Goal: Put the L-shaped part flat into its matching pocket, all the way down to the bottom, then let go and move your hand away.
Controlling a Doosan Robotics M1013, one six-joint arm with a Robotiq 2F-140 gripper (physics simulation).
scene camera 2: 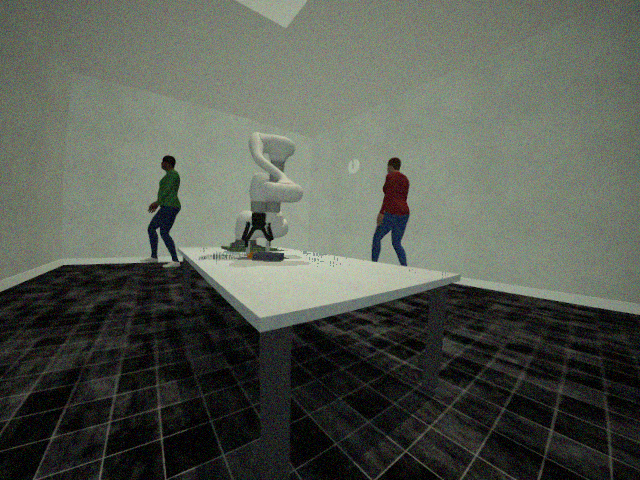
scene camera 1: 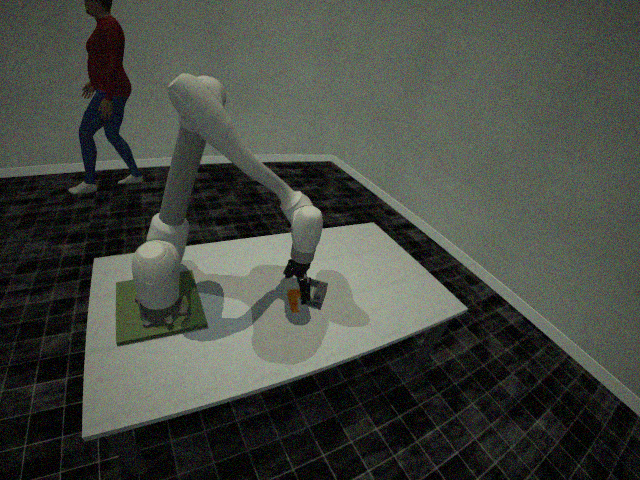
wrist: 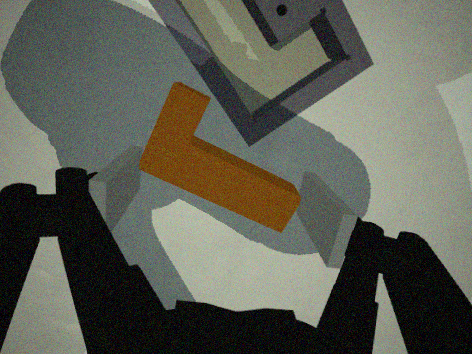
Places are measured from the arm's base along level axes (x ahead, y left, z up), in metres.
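Pixels of known places: gripper, between the fingertips: [scene camera 1: 293, 299] [wrist: 222, 180]; arm's base, origin of its link: [scene camera 2: 245, 247] [scene camera 1: 161, 305].
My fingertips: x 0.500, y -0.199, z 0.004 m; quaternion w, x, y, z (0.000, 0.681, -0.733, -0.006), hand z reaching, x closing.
Ahead of a thing's pixels: the offset from my fingertips to its top centre. "pt": to the spot under its first point. Level surfaces: height alone.
The orange L-shaped part @[0.005 m right, 0.013 m ahead, 0.007 m up] [scene camera 1: 294, 300] [wrist: 215, 172] lies flat on the table beside the tray. In scene camera 2 a small bit of the part @[pt 0.044 m right, 0.002 m back, 0.008 m down] [scene camera 2: 250, 255] shows at the tray's left end. My gripper [wrist: 222, 180] [scene camera 2: 258, 249] is shut on the part, with one pad at each end of its long arm. In scene camera 1 the gripper [scene camera 1: 305, 297] hides some of the part. The dark grey tray @[0.005 m right, 0.110 m ahead, 0.013 m up] [wrist: 300, 107] [scene camera 2: 268, 256] has an L-shaped pocket with a pale floor, which shows in part at the top of the wrist view. The pocket is turned differently from the part.
The white table @[0.024 m down] [scene camera 1: 206, 377] [scene camera 2: 351, 289] carries the arm's base on a green plate [scene camera 1: 124, 330]. A person in a red top [scene camera 1: 107, 56] [scene camera 2: 396, 193] stands beyond the table. A person in a green top [scene camera 2: 169, 190] stands at the left in scene camera 2.
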